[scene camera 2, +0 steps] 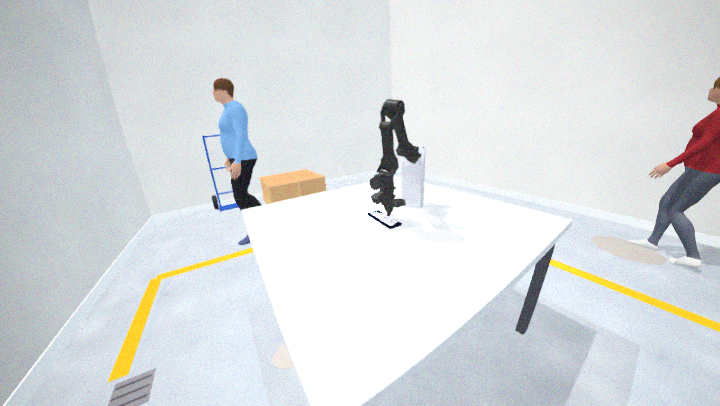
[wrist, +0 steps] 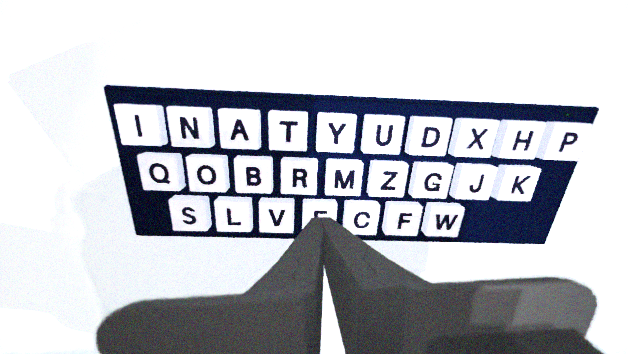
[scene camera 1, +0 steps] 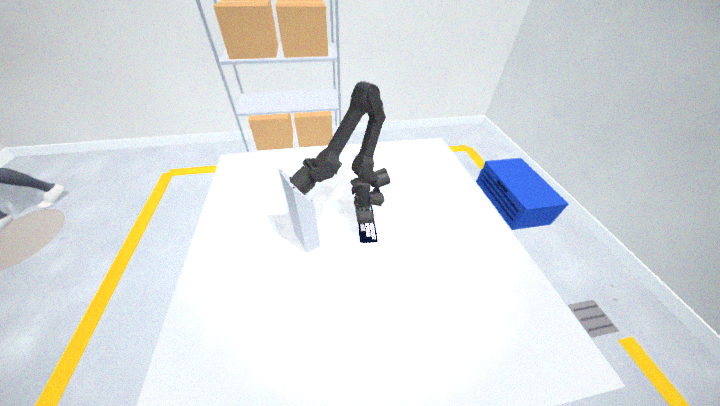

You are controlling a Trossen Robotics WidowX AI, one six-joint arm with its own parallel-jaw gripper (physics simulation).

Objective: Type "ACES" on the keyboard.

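Places are measured from the arm's base along level axes (x left, y back, z up), in millimetres.
Pixels of known places: gripper, between the fingertips: (scene camera 2: 388, 215) (wrist: 320, 226); arm's base, origin of its link: (scene camera 2: 413, 156) (scene camera 1: 297, 186).
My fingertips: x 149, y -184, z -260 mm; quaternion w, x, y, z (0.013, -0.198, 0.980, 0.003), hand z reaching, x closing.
Note:
Ahead of a thing's pixels: the offset from my fingertips to its top centre. Level surfaces: height alone.
A dark blue keyboard {dx -7, dy -24, dz -5 mm} (scene camera 1: 368, 239) (scene camera 2: 392, 225) (wrist: 510, 225) with white letter keys lies on the table. In the wrist view the A key {dx +46, dy -27, dz -5 mm} (wrist: 239, 129) is in the far row, and the C key {dx -18, dy -7, dz -5 mm} (wrist: 361, 219), E key {dx +1, dy -1, dz -5 mm} (wrist: 320, 207) and S key {dx +57, dy +19, dz -5 mm} (wrist: 189, 214) are in the near row. My gripper (wrist: 320, 226) (scene camera 2: 389, 213) is shut and empty. Its tips are over the E key and hide the lower part of that letter. Whether the tips touch the key cannot be told. In scene camera 1 the arm covers the far part of the keyboard.
A white upright panel (scene camera 1: 301, 216) (scene camera 2: 413, 184) stands on the white table {dz -23 mm} (scene camera 1: 352, 322) (scene camera 2: 352, 282) beside the arm's base. A blue cabinet (scene camera 1: 524, 194), a shelf rack (scene camera 1: 279, 60) with boxes, a person in a blue top (scene camera 2: 234, 128) and a person in a red top (scene camera 2: 703, 143) are beyond the table.

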